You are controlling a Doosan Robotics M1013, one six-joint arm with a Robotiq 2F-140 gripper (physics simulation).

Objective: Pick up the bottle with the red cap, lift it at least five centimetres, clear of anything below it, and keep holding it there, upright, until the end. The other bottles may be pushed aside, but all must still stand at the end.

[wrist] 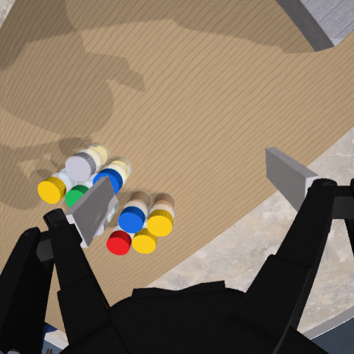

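Observation:
The bottle with the red cap [119, 243] stands in a cluster of bottles, left of the middle and low in the wrist view. Its cap shows, and most of its body is hidden below the cap. A blue-capped bottle [131, 219] and a yellow-capped bottle [144, 241] stand close beside it. My gripper [186, 175] is wide open and empty, above the table. Its left finger hangs over part of the cluster, up and left of the red cap in the view, and its right finger is far to the right of the bottles.
Another yellow-capped bottle [159, 223] stands near the red one. To the left stand bottles with yellow [51, 190], green [77, 196], grey [80, 166] and blue [107, 181] caps. A grey block [330, 20] is at the top right. The wooden table [200, 100] ends in a diagonal edge at lower right.

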